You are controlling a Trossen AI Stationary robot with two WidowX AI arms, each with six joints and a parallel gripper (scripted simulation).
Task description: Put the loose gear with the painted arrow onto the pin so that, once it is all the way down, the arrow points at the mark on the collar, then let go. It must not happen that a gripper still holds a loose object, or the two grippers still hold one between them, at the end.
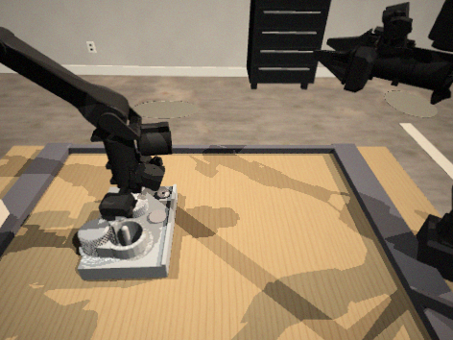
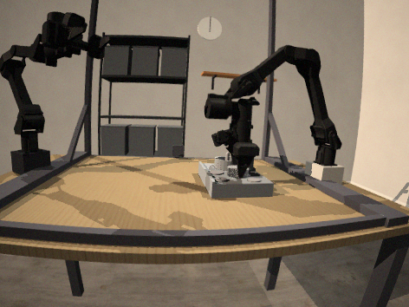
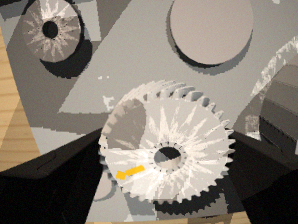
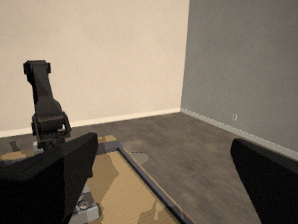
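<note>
Right now my left hand is 6 cm to the left of the flat round disc, 4 cm above it and 2 cm past it. From my left hand the other things lie so: loose gear 2 cm below.
</note>
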